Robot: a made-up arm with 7 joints.
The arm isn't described. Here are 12 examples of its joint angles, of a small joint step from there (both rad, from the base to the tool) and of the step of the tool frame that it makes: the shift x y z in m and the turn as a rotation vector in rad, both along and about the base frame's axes.
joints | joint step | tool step
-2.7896 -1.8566 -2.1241 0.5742 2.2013 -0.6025 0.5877 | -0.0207 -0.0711 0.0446 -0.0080 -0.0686 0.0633 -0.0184 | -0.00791 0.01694 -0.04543 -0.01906 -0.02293 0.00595
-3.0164 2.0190 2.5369 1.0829 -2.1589 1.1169 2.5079 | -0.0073 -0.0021 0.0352 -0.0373 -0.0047 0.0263 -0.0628 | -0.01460 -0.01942 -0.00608 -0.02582 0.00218 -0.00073
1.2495 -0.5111 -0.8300 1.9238 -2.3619 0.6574 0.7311 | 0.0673 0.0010 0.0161 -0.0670 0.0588 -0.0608 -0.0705 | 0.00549 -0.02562 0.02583 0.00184 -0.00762 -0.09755
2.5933 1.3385 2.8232 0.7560 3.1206 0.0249 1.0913 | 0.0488 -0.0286 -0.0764 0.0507 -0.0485 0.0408 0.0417 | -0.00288 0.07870 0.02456 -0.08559 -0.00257 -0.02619
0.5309 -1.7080 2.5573 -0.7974 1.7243 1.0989 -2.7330 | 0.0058 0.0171 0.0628 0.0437 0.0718 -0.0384 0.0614 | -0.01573 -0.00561 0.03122 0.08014 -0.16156 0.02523
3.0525 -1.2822 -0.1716 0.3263 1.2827 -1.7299 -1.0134 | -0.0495 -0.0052 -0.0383 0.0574 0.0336 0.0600 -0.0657 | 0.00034 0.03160 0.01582 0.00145 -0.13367 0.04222
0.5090 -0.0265 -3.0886 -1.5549 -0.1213 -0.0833 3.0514 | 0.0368 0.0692 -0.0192 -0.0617 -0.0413 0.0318 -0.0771 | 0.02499 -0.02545 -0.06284 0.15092 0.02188 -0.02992
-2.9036 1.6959 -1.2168 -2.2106 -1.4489 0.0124 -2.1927 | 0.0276 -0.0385 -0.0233 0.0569 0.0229 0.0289 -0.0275 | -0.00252 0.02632 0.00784 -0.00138 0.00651 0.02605
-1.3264 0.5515 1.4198 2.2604 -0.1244 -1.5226 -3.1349 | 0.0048 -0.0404 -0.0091 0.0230 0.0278 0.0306 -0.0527 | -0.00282 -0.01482 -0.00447 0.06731 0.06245 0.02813
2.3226 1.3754 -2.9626 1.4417 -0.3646 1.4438 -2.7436 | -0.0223 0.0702 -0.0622 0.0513 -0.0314 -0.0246 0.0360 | -0.02540 0.00300 -0.02898 -0.01312 -0.10119 0.06189
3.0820 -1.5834 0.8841 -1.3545 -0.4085 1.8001 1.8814 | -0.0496 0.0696 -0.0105 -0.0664 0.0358 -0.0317 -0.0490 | 0.00376 0.02866 0.03421 0.05589 0.02752 0.02676
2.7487 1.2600 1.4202 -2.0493 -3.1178 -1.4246 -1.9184 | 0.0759 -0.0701 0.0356 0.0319 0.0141 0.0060 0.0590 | -0.03710 0.01781 0.02423 0.01881 0.12709 -0.13381
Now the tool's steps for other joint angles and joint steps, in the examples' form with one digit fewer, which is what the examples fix.
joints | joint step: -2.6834 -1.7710 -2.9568 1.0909 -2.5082 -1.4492 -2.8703 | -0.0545 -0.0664 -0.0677 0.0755 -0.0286 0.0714 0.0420
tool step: -0.0298 0.0743 -0.0517 0.1751 0.0395 0.0266
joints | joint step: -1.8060 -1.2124 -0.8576 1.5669 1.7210 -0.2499 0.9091 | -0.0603 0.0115 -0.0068 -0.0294 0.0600 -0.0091 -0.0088
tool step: 0.0287 -0.0238 0.0056 0.0476 -0.0062 0.0521
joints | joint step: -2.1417 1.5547 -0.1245 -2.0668 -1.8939 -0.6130 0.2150 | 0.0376 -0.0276 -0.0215 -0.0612 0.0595 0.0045 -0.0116
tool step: 0.0420 -0.0314 -0.0117 0.0523 0.0864 -0.0895
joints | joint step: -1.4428 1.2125 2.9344 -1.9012 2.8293 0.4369 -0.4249 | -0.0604 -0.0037 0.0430 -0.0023 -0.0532 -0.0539 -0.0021
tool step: -0.0099 0.0046 -0.0058 0.0371 -0.0584 -0.0180
